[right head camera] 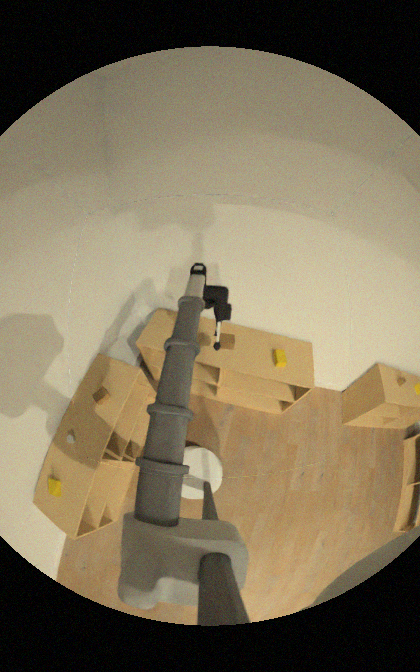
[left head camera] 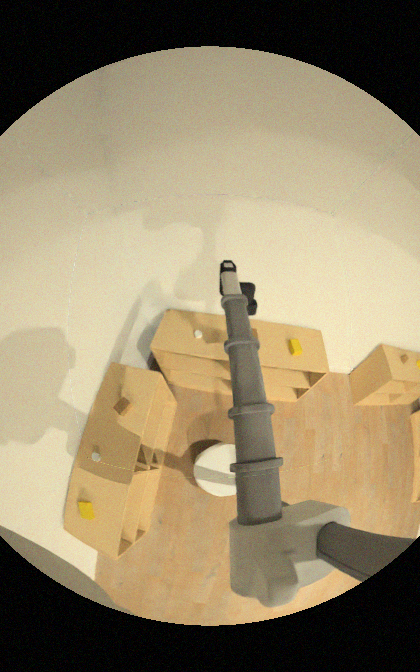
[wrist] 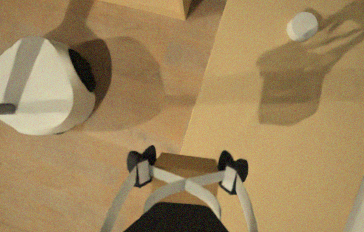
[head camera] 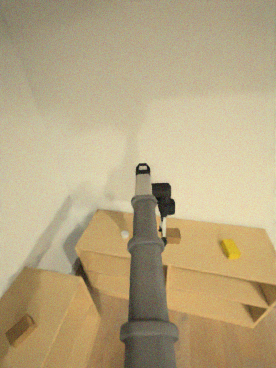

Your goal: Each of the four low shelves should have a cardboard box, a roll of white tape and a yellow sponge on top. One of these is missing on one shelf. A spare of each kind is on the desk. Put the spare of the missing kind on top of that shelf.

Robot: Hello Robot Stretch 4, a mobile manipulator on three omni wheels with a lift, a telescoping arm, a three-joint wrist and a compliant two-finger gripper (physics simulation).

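Frame: origin at the robot's base, x left, y back, z up, level; centimetres.
Seen in the pictures: gripper, between the fingertips: (wrist: 187, 161) (head camera: 162, 238).
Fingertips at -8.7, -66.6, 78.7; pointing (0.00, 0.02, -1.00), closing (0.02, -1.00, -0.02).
Observation:
A point is followed by its place in that frame, as x, y, z.
My gripper (wrist: 187, 161) @(-8.7, -66.6, 78.7) (right head camera: 217, 345) is shut on a brown cardboard box (wrist: 185, 161) @(-8.3, -66.4, 80.8) (head camera: 173, 236) @(-13.7, -64.0, 83.1) (right head camera: 228, 341), held above the low shelf (head camera: 200, 260) @(-31.1, -66.1, 58.3) (left head camera: 270, 357) (right head camera: 250, 357) at the far wall. The gap beneath the box is hard to judge. On that shelf, a roll of white tape (head camera: 124, 234) @(14.2, -84.5, 60.6) (left head camera: 198, 334) (wrist: 302, 26) @(13.8, -85.2, 60.6) stands at the left and a yellow sponge (head camera: 230, 249) @(-48.7, -69.8, 62.7) (left head camera: 296, 347) (right head camera: 280, 358) lies at the right. The desk is not recognizable in these views.
The left shelf (left head camera: 102, 485) bears a cardboard box (head camera: 20, 330) @(54.5, -34.0, 63.2) (left head camera: 122, 406), white tape (left head camera: 96, 456) and a yellow sponge (left head camera: 86, 510). A right shelf (right head camera: 362, 400) bears a small box (right head camera: 401, 381) and a sponge (right head camera: 418, 389). My white base (wrist: 37, 90) @(-1.5, -3.7, 18.7) stands on the floor.

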